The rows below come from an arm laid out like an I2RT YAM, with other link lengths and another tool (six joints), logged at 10 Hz.
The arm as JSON. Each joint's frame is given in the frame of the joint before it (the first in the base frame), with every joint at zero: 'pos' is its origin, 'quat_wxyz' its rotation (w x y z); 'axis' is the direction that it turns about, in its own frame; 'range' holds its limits. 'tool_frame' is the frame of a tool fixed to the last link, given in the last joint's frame.
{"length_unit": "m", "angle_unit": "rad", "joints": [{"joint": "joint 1", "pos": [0.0, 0.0, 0.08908], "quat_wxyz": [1.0, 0.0, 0.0, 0.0], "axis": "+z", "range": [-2.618, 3.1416]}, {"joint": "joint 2", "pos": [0.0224, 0.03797, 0.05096], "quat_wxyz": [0.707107, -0.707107, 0.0, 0.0], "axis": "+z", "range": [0.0, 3.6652]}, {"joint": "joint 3", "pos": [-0.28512, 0.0, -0.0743], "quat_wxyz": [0.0, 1.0, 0.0, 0.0], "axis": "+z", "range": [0.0, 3.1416]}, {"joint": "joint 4", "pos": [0.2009, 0.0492, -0.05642], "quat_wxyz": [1.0, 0.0, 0.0, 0.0], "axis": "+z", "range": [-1.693, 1.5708]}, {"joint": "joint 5", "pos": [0.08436, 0.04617, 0.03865], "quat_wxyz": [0.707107, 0.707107, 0.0, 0.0], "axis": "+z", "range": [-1.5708, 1.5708]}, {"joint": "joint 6", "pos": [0.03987, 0.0, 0.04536], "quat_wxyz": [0.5, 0.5, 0.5, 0.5], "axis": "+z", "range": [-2.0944, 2.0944]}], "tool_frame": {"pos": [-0.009, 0.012, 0.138], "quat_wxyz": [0.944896, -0.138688, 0.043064, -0.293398]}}
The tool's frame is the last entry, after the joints.
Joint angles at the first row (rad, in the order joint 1, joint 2, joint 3, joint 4, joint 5, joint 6):
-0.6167 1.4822 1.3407 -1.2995 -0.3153 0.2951
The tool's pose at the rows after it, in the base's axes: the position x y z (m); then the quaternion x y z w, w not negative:
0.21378 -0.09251 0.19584 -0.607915 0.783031 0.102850 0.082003
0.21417 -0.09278 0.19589 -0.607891 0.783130 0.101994 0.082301
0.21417 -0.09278 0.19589 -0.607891 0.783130 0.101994 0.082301
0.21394 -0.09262 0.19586 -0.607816 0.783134 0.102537 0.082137
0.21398 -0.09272 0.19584 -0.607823 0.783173 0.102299 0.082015
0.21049 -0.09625 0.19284 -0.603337 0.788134 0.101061 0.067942
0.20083 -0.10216 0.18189 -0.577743 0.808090 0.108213 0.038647
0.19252 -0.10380 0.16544 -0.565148 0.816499 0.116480 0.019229
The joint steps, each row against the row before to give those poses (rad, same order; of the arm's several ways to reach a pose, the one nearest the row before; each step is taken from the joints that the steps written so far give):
0.0000 0.0000 0.0000 0.0023 -0.0004 -0.0004
0.0001 0.0000 0.0000 0.0019 0.0000 0.0004
0.0000 0.0000 0.0000 0.0000 0.0000 0.0000
-0.0001 0.0000 0.0000 -0.0011 0.0000 0.0000
0.0001 0.0000 0.0000 0.0004 0.0004 0.0000
-0.0001 0.0000 -0.0049 -0.0001 0.0298 0.0068
-0.0011 0.0000 -0.0344 0.0103 0.0625 0.0511
-0.0008 0.0000 -0.0694 0.0435 0.0359 0.0218

